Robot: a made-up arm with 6 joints. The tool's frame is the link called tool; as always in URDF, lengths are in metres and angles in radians. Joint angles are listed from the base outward.
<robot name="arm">
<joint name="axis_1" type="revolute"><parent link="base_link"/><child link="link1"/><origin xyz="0 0 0.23"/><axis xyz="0 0 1"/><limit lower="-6.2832" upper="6.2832"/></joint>
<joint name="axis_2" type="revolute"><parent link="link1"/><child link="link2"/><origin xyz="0 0.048 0" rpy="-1.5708 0 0"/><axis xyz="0 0 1"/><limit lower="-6.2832" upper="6.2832"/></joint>
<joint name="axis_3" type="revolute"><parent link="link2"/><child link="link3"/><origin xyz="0 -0.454 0"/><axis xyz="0 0 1"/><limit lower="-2.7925" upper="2.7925"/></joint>
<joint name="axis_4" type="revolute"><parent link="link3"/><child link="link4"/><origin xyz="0 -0.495 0" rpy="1.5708 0 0"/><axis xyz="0 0 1"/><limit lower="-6.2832" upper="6.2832"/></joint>
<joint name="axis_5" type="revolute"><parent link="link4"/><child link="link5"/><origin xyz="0 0 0" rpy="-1.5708 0 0"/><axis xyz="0 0 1"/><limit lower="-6.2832" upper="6.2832"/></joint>
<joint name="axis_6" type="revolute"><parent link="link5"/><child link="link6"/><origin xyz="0 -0.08 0" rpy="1.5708 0 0"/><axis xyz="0 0 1"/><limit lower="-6.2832" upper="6.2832"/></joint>
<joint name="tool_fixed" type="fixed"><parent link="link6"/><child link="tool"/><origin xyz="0 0 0"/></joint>
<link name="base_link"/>
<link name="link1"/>
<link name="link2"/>
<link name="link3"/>
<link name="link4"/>
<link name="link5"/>
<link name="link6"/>
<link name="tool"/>
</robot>
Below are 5 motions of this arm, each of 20 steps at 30 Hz.
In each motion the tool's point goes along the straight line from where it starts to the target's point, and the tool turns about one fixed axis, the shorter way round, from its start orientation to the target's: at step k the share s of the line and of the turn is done. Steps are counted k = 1, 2, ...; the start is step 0. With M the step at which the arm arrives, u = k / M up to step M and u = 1 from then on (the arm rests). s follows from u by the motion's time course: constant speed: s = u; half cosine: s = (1 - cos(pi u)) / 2; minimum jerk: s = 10 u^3 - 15 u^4 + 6 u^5.
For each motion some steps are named. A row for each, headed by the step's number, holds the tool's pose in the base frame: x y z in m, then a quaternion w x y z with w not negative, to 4 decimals.
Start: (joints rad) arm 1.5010 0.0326 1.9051 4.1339 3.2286 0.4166
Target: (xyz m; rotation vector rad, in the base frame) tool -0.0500 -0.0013 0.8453 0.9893 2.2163 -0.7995
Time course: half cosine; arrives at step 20
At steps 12, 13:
12: -0.0416 0.1387 0.7368 0.3193 0.3672 0.7376 -0.4681
13: -0.0434 0.1093 0.7596 0.3139 0.3691 0.7595 -0.4340

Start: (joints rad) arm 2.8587 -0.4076 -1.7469 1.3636 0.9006 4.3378
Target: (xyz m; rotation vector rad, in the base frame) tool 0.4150 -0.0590 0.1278 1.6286 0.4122 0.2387
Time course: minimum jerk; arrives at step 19
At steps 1, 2, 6, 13, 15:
1: 0.5853 -0.2838 0.3571 0.5525 0.7721 -0.0874 0.3015
2: 0.5839 -0.2819 0.3551 0.5538 0.7721 -0.0851 0.2999
6: 0.5541 -0.2425 0.3150 0.5782 0.7698 -0.0378 0.2677
13: 0.4465 -0.1005 0.1702 0.6471 0.7369 0.1331 0.1435
15: 0.4263 -0.0739 0.1430 0.6564 0.7265 0.1647 0.1192

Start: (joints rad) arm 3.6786 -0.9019 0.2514 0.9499 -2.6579 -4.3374
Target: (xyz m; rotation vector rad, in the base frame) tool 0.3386 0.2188 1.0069 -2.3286 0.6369 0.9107
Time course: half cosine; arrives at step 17
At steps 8, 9, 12, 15, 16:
8: 0.4544 0.2671 0.9136 0.1323 -0.9082 0.2633 0.2971
9: 0.4348 0.2589 0.9293 0.1571 -0.9029 0.2593 0.3047
12: 0.3807 0.2364 0.9729 0.2250 -0.8847 0.2474 0.3248
15: 0.3458 0.2218 1.0011 0.2682 -0.8704 0.2390 0.3368
16: 0.3404 0.2196 1.0054 0.2748 -0.8680 0.2376 0.3386

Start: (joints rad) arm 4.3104 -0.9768 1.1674 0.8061 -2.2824 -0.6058
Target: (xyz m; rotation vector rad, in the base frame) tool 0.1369 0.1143 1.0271 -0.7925 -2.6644 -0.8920
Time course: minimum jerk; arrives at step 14
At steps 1, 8, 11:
1: 0.1344 0.3047 0.9271 0.2512 -0.2156 -0.8514 -0.4068
8: 0.1360 0.1846 0.9902 0.1634 -0.2508 -0.8903 -0.3432
11: 0.1367 0.1276 1.0201 0.1209 -0.2663 -0.9042 -0.3113

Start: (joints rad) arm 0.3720 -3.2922 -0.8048 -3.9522 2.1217 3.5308
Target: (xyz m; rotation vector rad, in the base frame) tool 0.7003 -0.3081 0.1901 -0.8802 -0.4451 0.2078
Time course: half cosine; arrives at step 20
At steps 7, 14, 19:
7: 0.4805 0.1048 -0.2695 0.8240 -0.3649 -0.0367 0.4320
14: 0.6380 -0.1910 0.0598 0.8742 -0.4117 -0.1653 0.1975
19: 0.6984 -0.3046 0.1862 0.8758 -0.4215 -0.2118 0.1025

